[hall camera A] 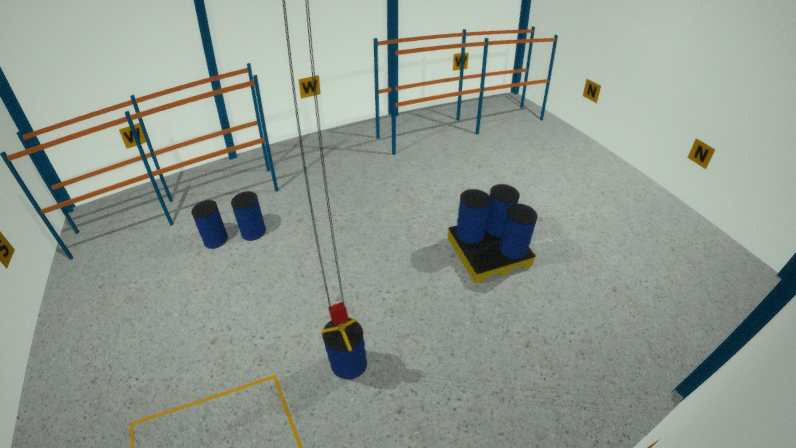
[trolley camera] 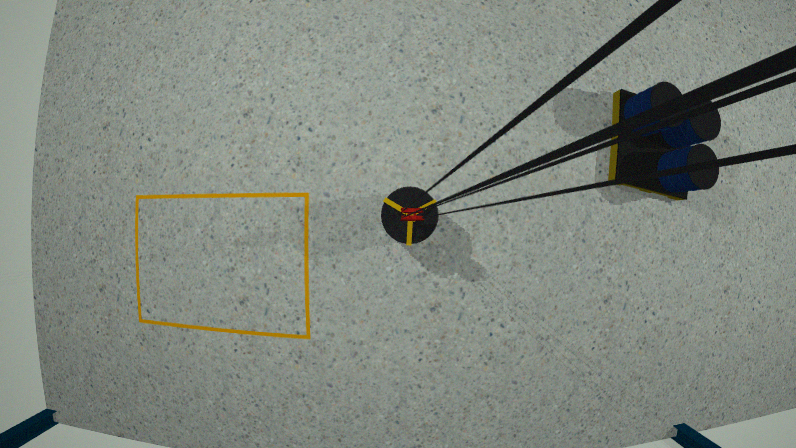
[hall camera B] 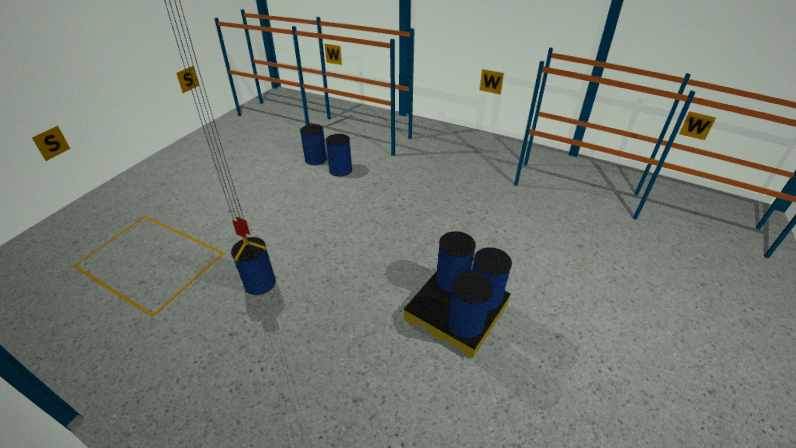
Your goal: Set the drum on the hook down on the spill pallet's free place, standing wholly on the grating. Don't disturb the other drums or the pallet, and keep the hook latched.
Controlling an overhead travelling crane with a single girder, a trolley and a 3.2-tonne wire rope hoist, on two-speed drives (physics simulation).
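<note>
The blue drum (hall camera A: 348, 360) (hall camera B: 257, 277) with a black lid hangs on the red hook block (hall camera A: 338, 313) (hall camera B: 241, 227) (trolley camera: 412, 217). My gripper (hall camera A: 340, 328) (hall camera B: 245, 240) (trolley camera: 411, 212), a yellow three-armed drum grab, is shut on its top. The drum is low over the floor, between the marked rectangle and the spill pallet; its exact height cannot be told. The spill pallet (hall camera A: 479, 260) (hall camera B: 427, 304) (trolley camera: 637, 161) has a black grating and yellow sides. Three blue drums stand on it; its free corner faces front in camera A and left in camera B. The hook's latch is too small to see.
A yellow floor rectangle (hall camera A: 203, 400) (hall camera B: 188, 283) (trolley camera: 306, 267) lies on the drum's far side from the pallet. Two blue drums (hall camera A: 249, 217) (hall camera B: 339, 155) stand near a rack (hall camera A: 149, 161) (hall camera B: 392, 100). A second rack (hall camera A: 482, 89) (hall camera B: 662, 155) stands by the W wall.
</note>
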